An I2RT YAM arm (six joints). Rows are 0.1 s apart.
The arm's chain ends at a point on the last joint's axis. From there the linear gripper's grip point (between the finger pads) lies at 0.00 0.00 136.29 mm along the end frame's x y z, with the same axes.
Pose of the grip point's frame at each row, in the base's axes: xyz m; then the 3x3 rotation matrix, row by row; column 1 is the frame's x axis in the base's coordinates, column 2 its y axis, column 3 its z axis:
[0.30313 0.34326 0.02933], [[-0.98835 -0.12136 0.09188], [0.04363 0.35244 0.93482], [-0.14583 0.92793 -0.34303]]
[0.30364 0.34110 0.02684], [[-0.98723 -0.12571 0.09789], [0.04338 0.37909 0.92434], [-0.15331 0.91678 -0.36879]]
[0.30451 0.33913 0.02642], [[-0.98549 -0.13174 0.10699], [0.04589 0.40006 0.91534], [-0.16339 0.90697 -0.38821]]
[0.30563 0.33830 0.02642], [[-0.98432 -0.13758 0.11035], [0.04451 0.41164 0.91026], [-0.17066 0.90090 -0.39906]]
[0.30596 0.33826 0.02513], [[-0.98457 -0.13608 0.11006], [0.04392 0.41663 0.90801], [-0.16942 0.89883 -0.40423]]
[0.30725 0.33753 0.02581], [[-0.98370 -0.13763 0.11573], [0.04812 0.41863 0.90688], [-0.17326 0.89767 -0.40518]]
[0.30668 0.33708 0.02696], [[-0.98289 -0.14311 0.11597], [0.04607 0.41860 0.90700], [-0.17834 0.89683 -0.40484]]
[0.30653 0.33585 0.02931], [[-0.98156 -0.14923 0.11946], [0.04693 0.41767 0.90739], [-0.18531 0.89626 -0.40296]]
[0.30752 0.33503 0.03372], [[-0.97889 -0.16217 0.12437], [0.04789 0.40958 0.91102], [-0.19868 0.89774 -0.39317]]
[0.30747 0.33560 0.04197], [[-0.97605 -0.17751 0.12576], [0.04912 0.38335 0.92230], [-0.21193 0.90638 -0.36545]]
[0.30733 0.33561 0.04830], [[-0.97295 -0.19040 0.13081], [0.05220 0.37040 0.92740], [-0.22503 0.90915 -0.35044]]
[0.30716 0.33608 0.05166], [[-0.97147 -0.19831 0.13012], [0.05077 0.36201 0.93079], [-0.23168 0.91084 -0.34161]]
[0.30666 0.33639 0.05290], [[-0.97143 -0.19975 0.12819], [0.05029 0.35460 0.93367], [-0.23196 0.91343 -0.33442]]
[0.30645 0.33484 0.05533], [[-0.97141 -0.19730 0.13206], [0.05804 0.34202 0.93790], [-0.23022 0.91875 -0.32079]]
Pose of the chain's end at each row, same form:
[0.29061 0.21585 0.07608], [[-0.98835 -0.12136 0.09188], [0.04363 0.35244 0.93482], [-0.14583 0.92793 -0.34303]]
[0.29030 0.21512 0.07710], [[-0.98723 -0.12571 0.09789], [0.04338 0.37909 0.92434], [-0.15331 0.91678 -0.36879]]
[0.28993 0.21438 0.07933], [[-0.98549 -0.13174 0.10699], [0.04589 0.40006 0.91534], [-0.16339 0.90697 -0.38821]]
[0.29059 0.21424 0.08081], [[-0.98432 -0.13758 0.11035], [0.04451 0.41164 0.91026], [-0.17066 0.90090 -0.39906]]
[0.29096 0.21451 0.08022], [[-0.98457 -0.13608 0.11006], [0.04392 0.41663 0.90801], [-0.16942 0.89883 -0.40423]]
[0.29148 0.21393 0.08103], [[-0.98370 -0.13763 0.11573], [0.04812 0.41863 0.90688], [-0.17326 0.89767 -0.40518]]
[0.29087 0.21346 0.08214], [[-0.98289 -0.14311 0.11597], [0.04607 0.41860 0.90700], [-0.17834 0.89683 -0.40484]]
[0.29025 0.21218 0.08423], [[-0.98156 -0.14923 0.11946], [0.04693 0.41767 0.90739], [-0.18531 0.89626 -0.40296]]
[0.29057 0.21087 0.08731], [[-0.97889 -0.16217 0.12437], [0.04789 0.40958 0.91102], [-0.19868 0.89774 -0.39317]]
[0.29033 0.20990 0.09178], [[-0.97605 -0.17751 0.12576], [0.04912 0.38335 0.92230], [-0.21193 0.90638 -0.36545]]
[0.28950 0.20921 0.09606], [[-0.97295 -0.19040 0.13081], [0.05220 0.37040 0.92740], [-0.22503 0.90915 -0.35044]]
[0.28943 0.20922 0.09822], [[-0.97147 -0.19831 0.13012], [0.05077 0.36201 0.93079], [-0.23168 0.91084 -0.34161]]
[0.28919 0.20914 0.09848], [[-0.97143 -0.19975 0.12819], [0.05029 0.35460 0.93367], [-0.23196 0.91343 -0.33442]]
[0.28845 0.20701 0.09905], [[-0.97141 -0.19730 0.13206], [0.05804 0.34202 0.93790], [-0.23022 0.91875 -0.32079]]

